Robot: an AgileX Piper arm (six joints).
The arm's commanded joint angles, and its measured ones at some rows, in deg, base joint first. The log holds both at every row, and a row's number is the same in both.
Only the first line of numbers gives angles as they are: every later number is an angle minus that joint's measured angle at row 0.
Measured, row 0:
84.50, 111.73, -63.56, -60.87, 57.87, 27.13
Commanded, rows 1 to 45:
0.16, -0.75, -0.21, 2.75, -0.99, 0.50
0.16, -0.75, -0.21, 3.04, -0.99, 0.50
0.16, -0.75, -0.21, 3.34, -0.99, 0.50
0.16, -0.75, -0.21, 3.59, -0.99, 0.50
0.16, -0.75, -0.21, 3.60, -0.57, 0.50
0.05, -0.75, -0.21, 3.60, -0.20, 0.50
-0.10, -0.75, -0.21, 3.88, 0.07, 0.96
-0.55, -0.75, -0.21, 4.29, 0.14, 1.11
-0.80, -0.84, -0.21, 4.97, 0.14, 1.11
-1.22, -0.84, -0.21, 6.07, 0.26, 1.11
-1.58, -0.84, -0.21, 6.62, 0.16, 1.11
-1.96, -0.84, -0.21, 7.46, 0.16, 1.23
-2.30, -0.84, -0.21, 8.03, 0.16, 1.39
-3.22, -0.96, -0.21, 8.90, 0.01, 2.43
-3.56, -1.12, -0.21, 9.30, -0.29, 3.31
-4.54, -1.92, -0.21, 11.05, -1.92, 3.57
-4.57, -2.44, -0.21, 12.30, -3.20, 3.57
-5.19, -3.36, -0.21, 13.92, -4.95, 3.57
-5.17, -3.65, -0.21, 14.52, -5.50, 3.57
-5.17, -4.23, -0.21, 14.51, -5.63, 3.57
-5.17, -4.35, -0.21, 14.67, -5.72, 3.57
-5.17, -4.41, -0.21, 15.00, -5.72, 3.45
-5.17, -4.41, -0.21, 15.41, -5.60, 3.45
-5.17, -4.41, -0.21, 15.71, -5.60, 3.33
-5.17, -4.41, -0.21, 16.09, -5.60, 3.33
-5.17, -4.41, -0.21, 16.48, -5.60, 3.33
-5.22, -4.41, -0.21, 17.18, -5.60, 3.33
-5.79, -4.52, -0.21, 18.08, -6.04, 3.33
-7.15, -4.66, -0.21, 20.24, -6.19, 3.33
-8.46, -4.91, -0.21, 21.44, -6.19, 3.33
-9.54, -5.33, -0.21, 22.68, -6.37, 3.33
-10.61, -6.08, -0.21, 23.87, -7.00, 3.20
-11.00, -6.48, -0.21, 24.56, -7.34, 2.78
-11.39, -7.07, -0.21, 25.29, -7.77, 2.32
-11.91, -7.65, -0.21, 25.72, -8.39, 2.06
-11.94, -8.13, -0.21, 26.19, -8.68, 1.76
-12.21, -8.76, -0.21, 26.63, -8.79, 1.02
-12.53, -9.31, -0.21, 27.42, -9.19, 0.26
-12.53, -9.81, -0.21, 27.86, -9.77, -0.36
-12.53, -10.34, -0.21, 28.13, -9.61, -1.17
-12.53, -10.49, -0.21, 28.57, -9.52, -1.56
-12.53, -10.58, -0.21, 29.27, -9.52, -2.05
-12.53, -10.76, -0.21, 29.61, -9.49, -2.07
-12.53, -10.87, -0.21, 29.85, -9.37, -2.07
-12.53, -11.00, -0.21, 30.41, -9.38, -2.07
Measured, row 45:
-12.20, -9.95, 0.00, 28.69, -9.49, -1.08
